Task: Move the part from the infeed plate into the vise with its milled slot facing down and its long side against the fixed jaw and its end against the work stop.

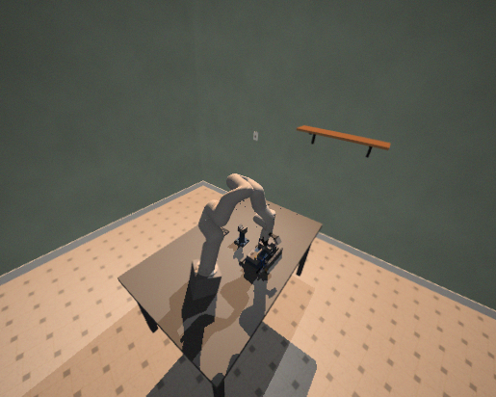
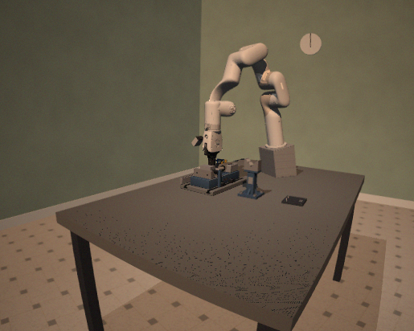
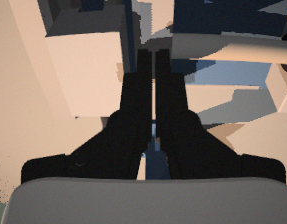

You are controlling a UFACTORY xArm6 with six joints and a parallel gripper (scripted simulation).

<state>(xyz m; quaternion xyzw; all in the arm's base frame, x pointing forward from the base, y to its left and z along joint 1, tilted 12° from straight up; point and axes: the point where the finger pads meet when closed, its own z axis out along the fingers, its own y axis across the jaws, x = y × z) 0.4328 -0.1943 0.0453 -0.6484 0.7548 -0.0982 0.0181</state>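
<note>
My gripper is now 30 mm short of the part, 30 mm above it and 10 mm to the left of it. The rest, counted from my hand: air cylinder rod: 50 mm behind, 40 mm below, 10 mm to the left; work stop: 40 mm to the left, 40 mm ahead, 30 mm below; vise base rail: 90 mm to the right, 90 mm below, 50 mm behind.
</note>
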